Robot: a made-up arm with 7 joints. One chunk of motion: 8 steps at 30 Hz.
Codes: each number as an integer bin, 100 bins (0 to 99) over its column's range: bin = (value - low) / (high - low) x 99, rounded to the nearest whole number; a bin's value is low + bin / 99 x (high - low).
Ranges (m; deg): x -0.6..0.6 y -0.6..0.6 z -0.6..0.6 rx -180..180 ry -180..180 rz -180..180
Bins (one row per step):
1: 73 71 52 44 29 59
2: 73 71 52 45 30 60
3: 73 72 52 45 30 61
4: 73 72 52 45 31 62
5: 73 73 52 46 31 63
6: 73 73 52 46 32 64
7: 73 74 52 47 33 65
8: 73 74 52 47 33 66
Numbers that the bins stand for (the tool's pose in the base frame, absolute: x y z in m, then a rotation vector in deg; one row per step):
1: 0.2848 0.2606 0.0303 -20.00 -74.55 34.55
2: 0.2848 0.2606 0.0303 -16.36 -70.91 38.18
3: 0.2848 0.2727 0.0303 -16.36 -70.91 41.82
4: 0.2848 0.2727 0.0303 -16.36 -67.27 45.45
5: 0.2848 0.2848 0.0303 -12.73 -67.27 49.09
6: 0.2848 0.2848 0.0303 -12.73 -63.64 52.73
7: 0.2848 0.2970 0.0303 -9.09 -60.00 56.36
8: 0.2848 0.2970 0.0303 -9.09 -60.00 60.00

